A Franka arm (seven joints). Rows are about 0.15 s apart.
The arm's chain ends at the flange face. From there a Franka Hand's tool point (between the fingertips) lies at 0.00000 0.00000 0.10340 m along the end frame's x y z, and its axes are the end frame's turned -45 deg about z.
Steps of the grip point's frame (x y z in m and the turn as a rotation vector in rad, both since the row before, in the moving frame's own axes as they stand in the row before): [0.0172 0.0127 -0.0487 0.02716 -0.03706 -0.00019]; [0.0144 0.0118 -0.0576 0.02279 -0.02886 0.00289]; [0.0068 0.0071 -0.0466 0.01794 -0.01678 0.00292]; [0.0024 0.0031 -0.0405 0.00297 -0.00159 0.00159]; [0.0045 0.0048 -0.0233 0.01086 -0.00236 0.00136]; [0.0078 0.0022 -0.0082 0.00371 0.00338 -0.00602]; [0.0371 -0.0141 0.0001 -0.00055 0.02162 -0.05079]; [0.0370 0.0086 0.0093 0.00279 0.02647 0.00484]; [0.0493 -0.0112 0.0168 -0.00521 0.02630 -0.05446]
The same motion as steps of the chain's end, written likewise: [0.0258 -0.0039 -0.0486 -0.00700 -0.04541 -0.00019]; [0.0223 -0.0023 -0.0575 -0.00429 -0.03652 0.00289]; [0.0124 0.0003 -0.0466 0.00082 -0.02455 0.00292]; [0.0042 0.0006 -0.0405 0.00098 -0.00322 0.00159]; [0.0075 0.0008 -0.0233 0.00601 -0.00935 0.00136]; [0.0071 -0.0034 -0.0082 0.00501 -0.00023 -0.00602]; [0.0147 -0.0346 0.0001 0.01490 0.01568 -0.05079]; [0.0305 -0.0179 0.0093 0.02069 0.01674 0.00484]; [0.0247 -0.0412 0.0168 0.01491 0.02228 -0.05446]
